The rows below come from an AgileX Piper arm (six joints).
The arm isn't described. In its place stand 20 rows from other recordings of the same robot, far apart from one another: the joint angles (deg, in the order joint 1, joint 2, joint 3, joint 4, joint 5, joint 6), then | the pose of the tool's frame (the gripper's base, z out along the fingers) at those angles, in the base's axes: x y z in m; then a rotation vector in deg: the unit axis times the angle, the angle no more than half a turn.
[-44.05 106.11 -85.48 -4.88 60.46 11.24] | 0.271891 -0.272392 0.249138 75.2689 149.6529 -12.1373
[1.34 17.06 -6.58 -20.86 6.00 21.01] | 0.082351 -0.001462 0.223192 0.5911 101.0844 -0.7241
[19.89 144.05 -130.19 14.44 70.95 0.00] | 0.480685 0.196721 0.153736 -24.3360 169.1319 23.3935
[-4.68 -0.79 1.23 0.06 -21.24 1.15] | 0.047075 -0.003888 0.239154 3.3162 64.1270 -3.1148
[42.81 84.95 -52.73 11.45 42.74 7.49] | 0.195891 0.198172 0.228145 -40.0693 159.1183 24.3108
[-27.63 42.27 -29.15 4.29 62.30 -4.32] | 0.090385 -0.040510 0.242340 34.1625 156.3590 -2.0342
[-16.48 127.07 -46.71 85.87 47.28 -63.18] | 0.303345 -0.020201 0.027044 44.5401 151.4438 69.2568
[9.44 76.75 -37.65 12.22 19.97 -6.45] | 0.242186 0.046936 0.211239 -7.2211 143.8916 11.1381
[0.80 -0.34 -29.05 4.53 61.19 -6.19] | -0.007116 0.006199 0.278869 -7.3754 116.4358 2.0308
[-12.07 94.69 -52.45 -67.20 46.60 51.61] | 0.289193 -0.124169 0.208807 21.7303 144.6033 -61.6734
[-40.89 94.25 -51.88 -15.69 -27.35 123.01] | 0.280092 -0.227582 0.249950 101.5663 33.0061 54.8304
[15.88 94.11 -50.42 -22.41 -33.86 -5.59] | 0.337600 0.116137 0.251652 -41.8461 87.2336 3.9059
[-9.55 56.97 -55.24 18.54 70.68 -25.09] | 0.164513 0.000012 0.337475 -17.0947 151.4811 14.9180
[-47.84 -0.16 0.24 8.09 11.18 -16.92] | 0.039345 -0.039753 0.194467 31.8286 93.8867 -41.1614
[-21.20 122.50 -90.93 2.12 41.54 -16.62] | 0.422534 -0.161496 0.163512 8.1540 158.3613 -7.6935
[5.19 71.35 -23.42 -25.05 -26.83 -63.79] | 0.227123 0.038092 0.220149 -85.8562 72.5683 -44.5289
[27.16 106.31 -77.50 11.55 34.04 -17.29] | 0.354339 0.193256 0.225956 -46.6647 140.5763 15.5537
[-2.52 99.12 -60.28 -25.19 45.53 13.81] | 0.322088 -0.041842 0.190010 0.2894 165.5958 -26.8911
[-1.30 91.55 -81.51 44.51 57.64 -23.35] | 0.342786 0.046122 0.345222 -8.0689 138.4732 46.4373
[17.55 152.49 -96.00 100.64 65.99 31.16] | 0.429870 0.221635 0.017238 -78.8673 -81.5850 -71.6487
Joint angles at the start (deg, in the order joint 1, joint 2, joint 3, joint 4, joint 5, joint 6):
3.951, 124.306, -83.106, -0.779, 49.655, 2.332
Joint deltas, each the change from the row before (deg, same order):
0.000, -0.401, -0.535, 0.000, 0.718, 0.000
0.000, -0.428, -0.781, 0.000, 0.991, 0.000
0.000, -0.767, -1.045, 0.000, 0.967, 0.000
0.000, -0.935, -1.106, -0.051, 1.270, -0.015
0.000, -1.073, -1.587, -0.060, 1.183, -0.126
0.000, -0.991, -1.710, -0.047, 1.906, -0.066
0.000, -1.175, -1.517, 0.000, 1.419, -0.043
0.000, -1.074, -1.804, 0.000, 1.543, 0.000
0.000, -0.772, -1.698, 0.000, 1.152, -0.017
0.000, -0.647, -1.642, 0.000, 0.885, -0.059
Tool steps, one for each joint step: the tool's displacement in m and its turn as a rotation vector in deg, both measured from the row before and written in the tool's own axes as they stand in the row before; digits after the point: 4 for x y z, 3 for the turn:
-0.0013, 0.0000, -0.0048, -0.001, -0.218, 0.010
-0.0018, 0.0000, -0.0059, 0.001, -0.218, 0.013
-0.0030, 0.0000, -0.0094, -0.019, -0.845, 0.019
-0.0027, -0.0001, -0.0110, 0.027, -0.773, -0.023
-0.0044, -0.0001, -0.0139, 0.014, -1.478, -0.129
-0.0036, -0.0002, -0.0139, 0.033, -0.796, -0.057
-0.0033, -0.0001, -0.0147, -0.023, -1.273, -0.006
-0.0038, -0.0001, -0.0153, -0.024, -1.335, 0.040
-0.0039, -0.0001, -0.0127, -0.028, -1.318, 0.018
-0.0040, -0.0001, -0.0116, -0.032, -1.403, -0.026

